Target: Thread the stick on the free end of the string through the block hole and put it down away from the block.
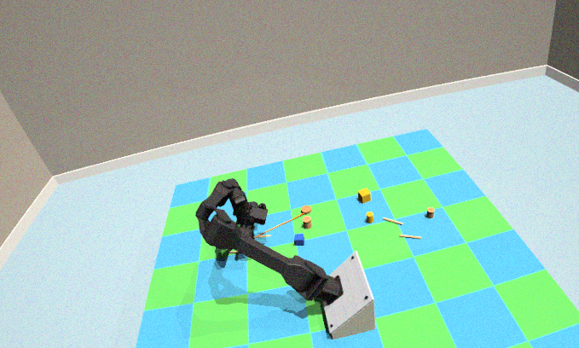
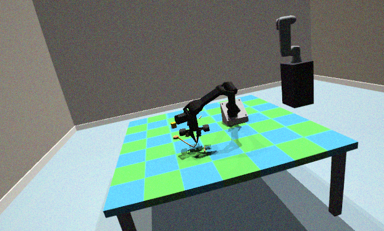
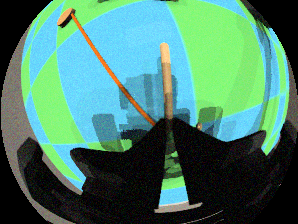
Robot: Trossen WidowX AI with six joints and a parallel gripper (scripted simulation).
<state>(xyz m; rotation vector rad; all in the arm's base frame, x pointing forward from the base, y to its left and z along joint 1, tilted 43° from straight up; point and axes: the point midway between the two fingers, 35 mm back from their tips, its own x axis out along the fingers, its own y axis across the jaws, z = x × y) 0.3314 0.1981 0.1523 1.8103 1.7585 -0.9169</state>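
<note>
My gripper tip is 4 cm past the blue block, 17 cm to the left of it and 1 cm above it. The rest, counted from my gripper tip: thin wooden stick 1 cm to the right; brown cylinder 3 cm ahead, 21 cm to the right, 1 cm below; round wooden button 12 cm ahead, 21 cm to the right, 2 cm below.
</note>
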